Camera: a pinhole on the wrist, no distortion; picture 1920 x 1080 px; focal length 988.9 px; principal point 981.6 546.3 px. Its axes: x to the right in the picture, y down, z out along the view. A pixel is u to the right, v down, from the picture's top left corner.
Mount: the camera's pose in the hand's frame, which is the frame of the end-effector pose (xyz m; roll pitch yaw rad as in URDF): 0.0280 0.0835 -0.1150 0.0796 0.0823 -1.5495
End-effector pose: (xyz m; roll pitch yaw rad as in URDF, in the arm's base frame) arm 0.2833 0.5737 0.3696 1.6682 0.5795 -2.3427
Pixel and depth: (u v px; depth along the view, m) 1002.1 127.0 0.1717
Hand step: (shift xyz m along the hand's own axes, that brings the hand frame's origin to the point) -0.0578 0.0645 0.0495
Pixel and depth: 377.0 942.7 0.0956
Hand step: 0.0575 0.1343 -0.0122
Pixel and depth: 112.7 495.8 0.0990
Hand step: 0.0134 0.1618 -0.0099
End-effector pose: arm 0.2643 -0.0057 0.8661 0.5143 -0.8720 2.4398
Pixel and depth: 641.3 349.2 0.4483
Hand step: -0.0992 0.1984 0.3360
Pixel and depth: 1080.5 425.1 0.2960
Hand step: -0.0305 0.0287 0.1738
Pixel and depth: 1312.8 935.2 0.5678
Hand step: 0.2105 -0.1502 0.4511
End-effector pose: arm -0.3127 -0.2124 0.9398 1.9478 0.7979 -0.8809
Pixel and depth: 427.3 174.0 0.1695
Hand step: -0.0508 0.1631 0.0561
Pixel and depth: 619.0 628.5 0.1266
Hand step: 0.0277 0.1193 0.0154
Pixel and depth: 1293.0 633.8 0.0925
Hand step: 0.0296 0.0469 -0.0249
